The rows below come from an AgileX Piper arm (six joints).
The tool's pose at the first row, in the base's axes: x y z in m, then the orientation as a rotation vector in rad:
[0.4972 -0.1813 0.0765 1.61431 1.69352 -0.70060]
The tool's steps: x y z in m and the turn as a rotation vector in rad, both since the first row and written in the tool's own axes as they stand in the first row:
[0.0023 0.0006 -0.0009 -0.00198 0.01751 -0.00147]
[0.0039 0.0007 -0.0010 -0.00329 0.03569 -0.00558]
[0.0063 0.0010 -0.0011 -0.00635 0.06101 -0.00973]
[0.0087 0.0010 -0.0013 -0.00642 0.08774 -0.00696]
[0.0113 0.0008 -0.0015 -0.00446 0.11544 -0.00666]
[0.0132 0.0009 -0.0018 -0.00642 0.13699 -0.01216]
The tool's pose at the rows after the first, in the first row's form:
[0.4977 -0.1791 0.0753 1.62241 1.70751 -0.68718]
[0.4978 -0.1780 0.0741 1.62936 1.72431 -0.67511]
[0.4981 -0.1764 0.0723 1.63922 1.74633 -0.65614]
[0.4981 -0.1748 0.0706 1.65709 1.76260 -0.63537]
[0.4979 -0.1730 0.0687 1.67503 1.78157 -0.61677]
[0.4980 -0.1716 0.0674 1.68210 1.80195 -0.60160]

